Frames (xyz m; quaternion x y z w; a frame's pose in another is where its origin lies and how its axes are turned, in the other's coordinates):
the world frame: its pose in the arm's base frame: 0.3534 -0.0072 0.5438 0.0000 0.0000 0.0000 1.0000
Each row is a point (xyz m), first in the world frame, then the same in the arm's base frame.
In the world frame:
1: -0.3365 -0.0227 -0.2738
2: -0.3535 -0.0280 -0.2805
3: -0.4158 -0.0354 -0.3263
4: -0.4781 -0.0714 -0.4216
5: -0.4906 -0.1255 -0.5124
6: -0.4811 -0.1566 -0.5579
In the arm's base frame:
1: 0.0169 -0.0299 0.2700
2: -0.0001 -0.0352 0.2633
3: -0.0624 -0.0426 0.2175
4: -0.1247 -0.0786 0.1222
5: -0.1372 -0.1327 0.0314
6: -0.1277 -0.1638 -0.0141

